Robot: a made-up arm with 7 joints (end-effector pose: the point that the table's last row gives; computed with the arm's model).
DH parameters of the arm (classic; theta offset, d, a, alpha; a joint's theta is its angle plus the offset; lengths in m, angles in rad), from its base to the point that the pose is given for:
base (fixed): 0 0 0 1.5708
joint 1: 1.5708 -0.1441 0 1.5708
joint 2: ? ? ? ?
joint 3: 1.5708 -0.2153 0 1.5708
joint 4: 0 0 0 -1.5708
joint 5: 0 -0.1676 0 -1.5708
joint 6: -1.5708 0 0 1.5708
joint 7: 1.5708 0 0 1.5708
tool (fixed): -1.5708 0 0 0
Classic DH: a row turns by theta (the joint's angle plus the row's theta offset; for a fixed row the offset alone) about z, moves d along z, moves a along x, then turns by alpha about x.
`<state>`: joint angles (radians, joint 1 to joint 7).
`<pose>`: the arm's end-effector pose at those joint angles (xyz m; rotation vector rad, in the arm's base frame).
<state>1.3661 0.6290 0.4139 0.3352 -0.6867 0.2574 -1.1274</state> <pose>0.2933 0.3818 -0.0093 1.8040 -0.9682 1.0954</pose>
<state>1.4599 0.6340 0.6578 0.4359 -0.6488 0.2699 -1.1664</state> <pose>0.2748 0.3965 0.0258 1.5900 -0.9435 1.5316</pose>
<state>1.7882 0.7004 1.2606 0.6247 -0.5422 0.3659 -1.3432</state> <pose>0.1970 0.4419 0.0742 0.7038 -0.5231 2.4277</pose>
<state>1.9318 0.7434 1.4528 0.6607 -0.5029 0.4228 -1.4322</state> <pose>0.1705 0.4546 0.0773 0.2893 -0.3003 2.5545</pose>
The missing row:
joint 2: 1.5708 0 0 1.5708
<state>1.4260 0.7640 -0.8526 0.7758 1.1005 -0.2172 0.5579</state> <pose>0.3110 0.3120 0.0327 -0.2632 -2.0872 -0.4661</pose>
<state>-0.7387 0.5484 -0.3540 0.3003 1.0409 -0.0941 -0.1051</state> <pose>-0.1873 0.3251 -0.2748 0.6404 0.2305 0.3994</pose>
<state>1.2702 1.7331 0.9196 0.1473 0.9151 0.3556 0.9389</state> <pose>-0.0728 0.5170 0.0382 -0.1268 -2.9497 0.7199</pose>
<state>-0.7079 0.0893 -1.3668 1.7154 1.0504 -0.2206 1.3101</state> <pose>-0.1077 -0.0006 -0.1775 -2.7272 -0.5546 0.2927</pose>
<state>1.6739 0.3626 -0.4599 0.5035 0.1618 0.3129 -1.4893</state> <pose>0.3420 0.2390 0.1082 1.5000 -1.5147 1.3290</pose>
